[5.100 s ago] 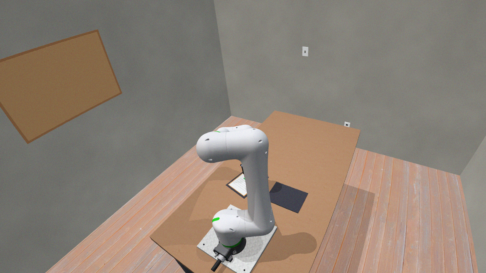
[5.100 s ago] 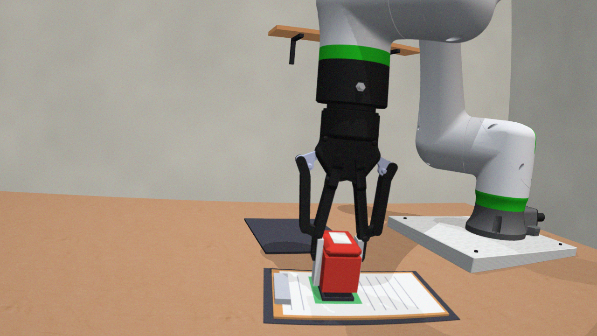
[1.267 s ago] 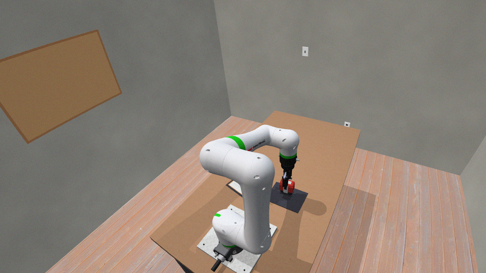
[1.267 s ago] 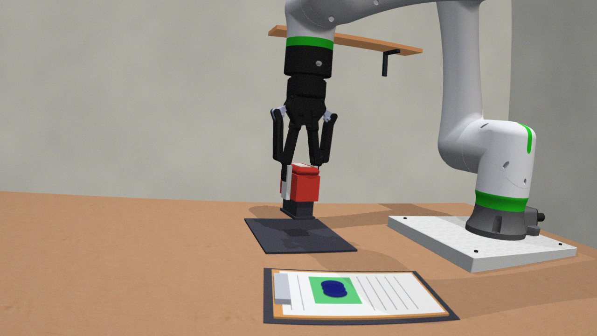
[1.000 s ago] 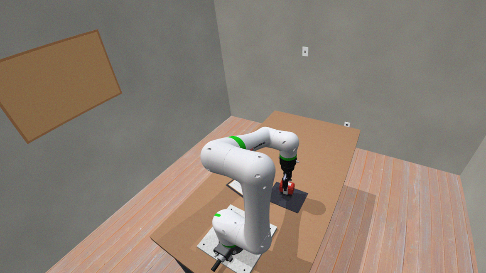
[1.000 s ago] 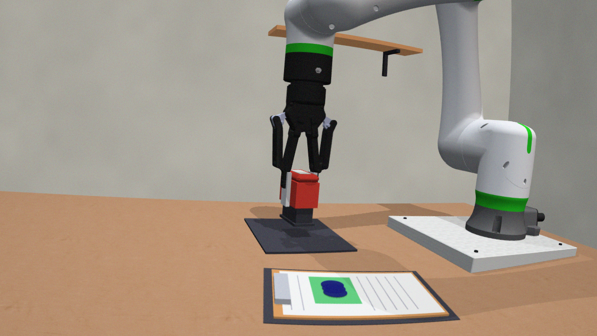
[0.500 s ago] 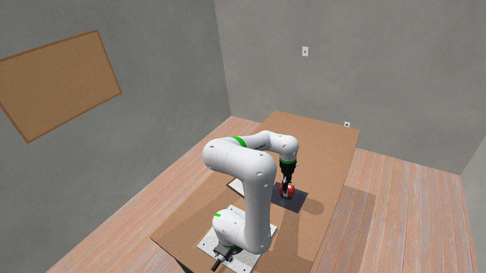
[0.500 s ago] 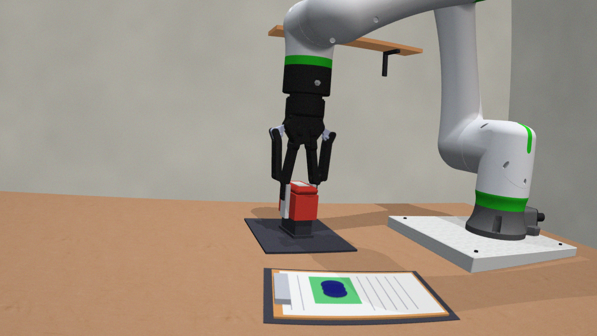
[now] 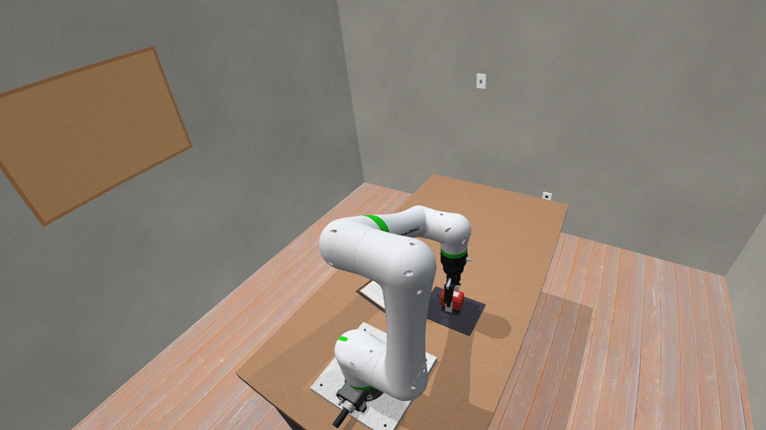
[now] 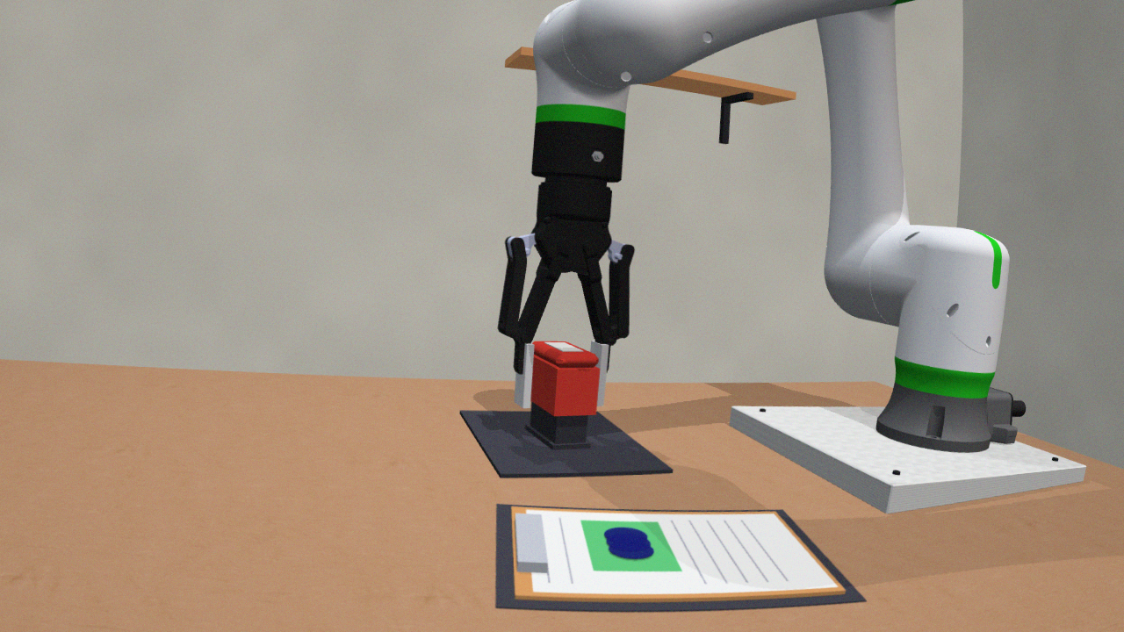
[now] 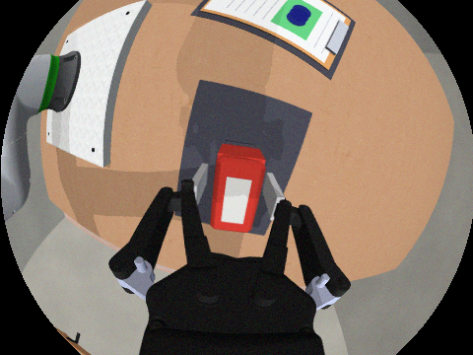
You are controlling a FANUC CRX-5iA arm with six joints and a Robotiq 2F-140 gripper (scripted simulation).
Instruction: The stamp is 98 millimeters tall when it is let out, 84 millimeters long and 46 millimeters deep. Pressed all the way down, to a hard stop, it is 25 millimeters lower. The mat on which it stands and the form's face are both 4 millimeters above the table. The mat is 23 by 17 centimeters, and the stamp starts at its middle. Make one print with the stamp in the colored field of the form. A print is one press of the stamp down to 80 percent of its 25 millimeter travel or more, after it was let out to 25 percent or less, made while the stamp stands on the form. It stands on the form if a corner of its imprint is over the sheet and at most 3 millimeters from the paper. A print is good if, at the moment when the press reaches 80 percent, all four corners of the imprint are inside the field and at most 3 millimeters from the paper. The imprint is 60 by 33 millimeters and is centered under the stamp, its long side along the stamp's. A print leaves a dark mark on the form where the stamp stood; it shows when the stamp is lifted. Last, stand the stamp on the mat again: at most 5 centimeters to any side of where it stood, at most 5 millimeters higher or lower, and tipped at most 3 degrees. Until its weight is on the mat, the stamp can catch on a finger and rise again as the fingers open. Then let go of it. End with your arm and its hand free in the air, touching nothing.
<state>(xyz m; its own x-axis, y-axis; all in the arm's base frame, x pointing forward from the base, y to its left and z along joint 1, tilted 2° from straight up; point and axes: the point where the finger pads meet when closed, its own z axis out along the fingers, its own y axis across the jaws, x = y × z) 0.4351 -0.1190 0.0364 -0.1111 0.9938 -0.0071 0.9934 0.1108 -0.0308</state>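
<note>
My hand is 2 cm above the red stamp. Also, from my hand: dark mat: 7 cm below; then clipboard: 30 cm to the left, 6 cm below, 1 cm ahead; then black foot: 5 cm below.
</note>
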